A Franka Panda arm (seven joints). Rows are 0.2 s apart.
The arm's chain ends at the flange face. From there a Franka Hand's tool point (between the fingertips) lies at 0.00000 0.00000 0.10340 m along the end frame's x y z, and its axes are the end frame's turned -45 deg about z.
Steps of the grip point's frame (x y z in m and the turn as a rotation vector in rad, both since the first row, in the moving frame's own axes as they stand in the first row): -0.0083 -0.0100 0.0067 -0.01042 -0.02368 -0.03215; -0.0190 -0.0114 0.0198 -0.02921 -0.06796 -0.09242; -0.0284 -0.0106 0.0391 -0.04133 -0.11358 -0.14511; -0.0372 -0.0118 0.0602 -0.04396 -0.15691 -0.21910; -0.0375 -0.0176 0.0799 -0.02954 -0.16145 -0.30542
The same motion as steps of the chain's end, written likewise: -0.0120 -0.0037 0.0067 -0.02411 -0.00938 -0.03215; -0.0190 -0.0018 0.0201 -0.06871 -0.02740 -0.09242; -0.0231 0.0009 0.0399 -0.10954 -0.05109 -0.14511; -0.0281 0.0026 0.0616 -0.14204 -0.07987 -0.21910; -0.0316 -0.0011 0.0813 -0.13505 -0.09327 -0.30542
